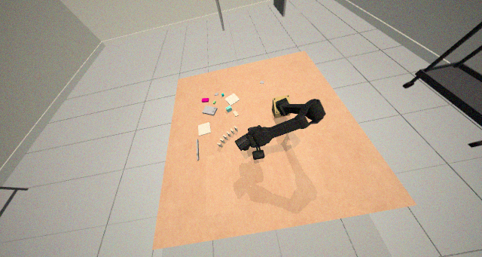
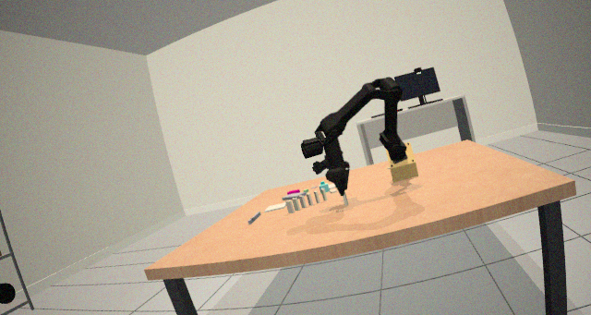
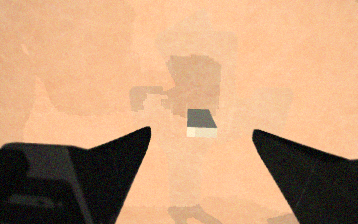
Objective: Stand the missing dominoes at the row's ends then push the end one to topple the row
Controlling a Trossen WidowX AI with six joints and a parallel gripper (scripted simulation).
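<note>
Right now the teal block is 90 mm ahead of my gripper tip, 380 mm to the right of it and 30 mm below it. Also, from my gripper tip: cream pad (310 mm ahead, 280 mm to the right, 40 mm below); then thin grey rod (380 mm ahead, 130 mm to the right, 40 mm below); then grey pad (250 mm ahead, 430 mm to the right, 40 mm below).
</note>
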